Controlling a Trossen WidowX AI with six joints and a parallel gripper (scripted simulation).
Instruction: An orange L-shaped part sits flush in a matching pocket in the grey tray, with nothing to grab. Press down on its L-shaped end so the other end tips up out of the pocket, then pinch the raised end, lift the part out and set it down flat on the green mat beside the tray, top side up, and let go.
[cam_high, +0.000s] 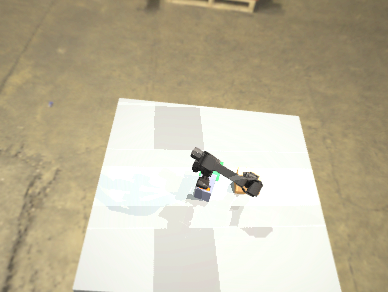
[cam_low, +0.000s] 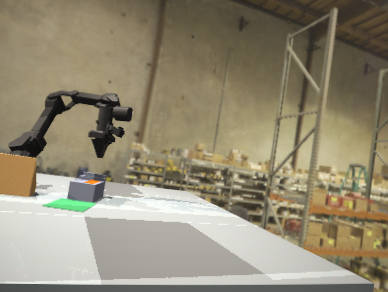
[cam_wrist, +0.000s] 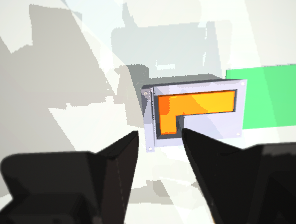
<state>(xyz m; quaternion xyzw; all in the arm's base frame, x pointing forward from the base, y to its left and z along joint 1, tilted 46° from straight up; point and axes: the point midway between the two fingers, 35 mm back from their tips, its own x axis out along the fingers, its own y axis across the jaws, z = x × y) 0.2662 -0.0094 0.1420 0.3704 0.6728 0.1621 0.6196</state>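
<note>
The orange L-shaped part is 20 mm behind my gripper tip, 40 mm to the right of it and 110 mm below it. From my gripper tip the other things lie so: green mat 70 mm behind, 200 mm to the right, 170 mm below.
</note>
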